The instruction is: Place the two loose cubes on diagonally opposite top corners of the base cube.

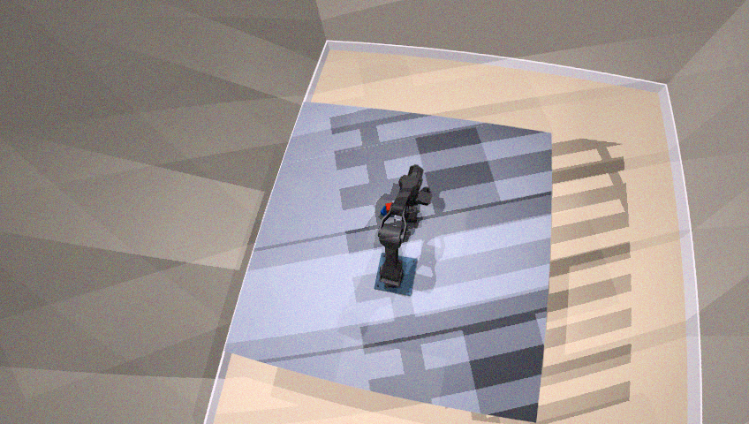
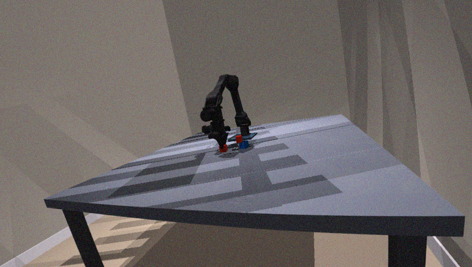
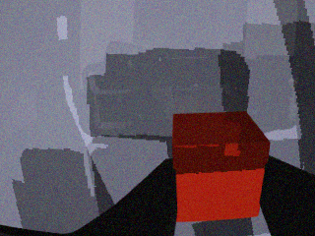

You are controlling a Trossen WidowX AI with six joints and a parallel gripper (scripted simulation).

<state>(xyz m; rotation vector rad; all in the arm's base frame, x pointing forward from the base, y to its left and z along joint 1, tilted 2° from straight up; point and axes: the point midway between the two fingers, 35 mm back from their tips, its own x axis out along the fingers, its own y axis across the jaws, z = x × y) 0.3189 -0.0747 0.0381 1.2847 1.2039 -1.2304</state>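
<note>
Now: gripper tip 11 cm to the right of the blue cube and 2 cm past it.
</note>
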